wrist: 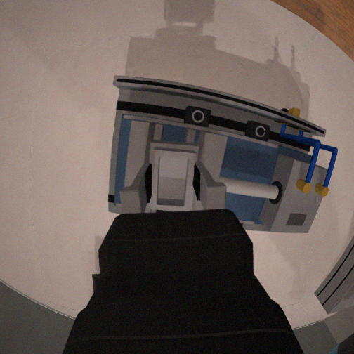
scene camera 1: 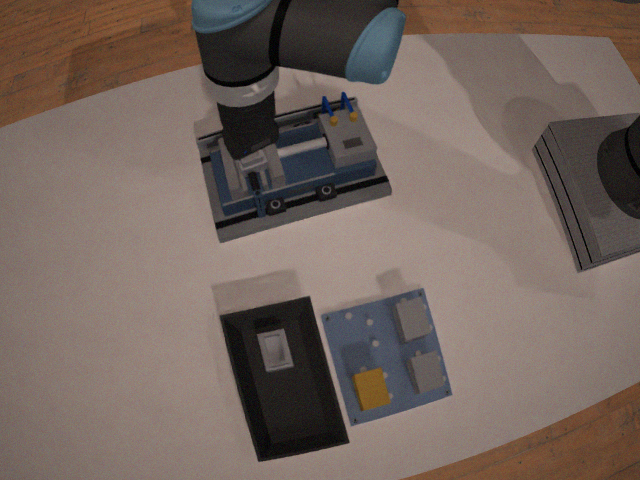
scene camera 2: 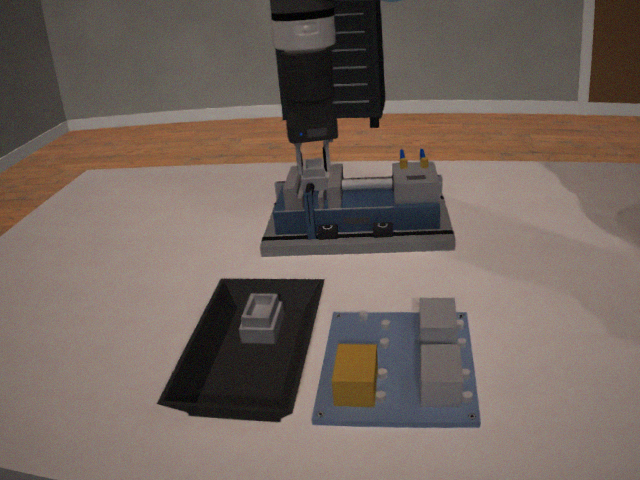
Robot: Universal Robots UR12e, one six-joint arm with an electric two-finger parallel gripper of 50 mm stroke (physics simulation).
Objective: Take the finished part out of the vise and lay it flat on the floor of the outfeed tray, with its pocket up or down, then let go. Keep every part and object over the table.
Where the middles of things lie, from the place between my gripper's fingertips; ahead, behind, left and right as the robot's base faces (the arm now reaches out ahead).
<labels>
I see the yellow block [scene camera 2: 354, 379] 5 cm behind my hand, 41 cm to the left of it and 8 cm below it.
</labels>
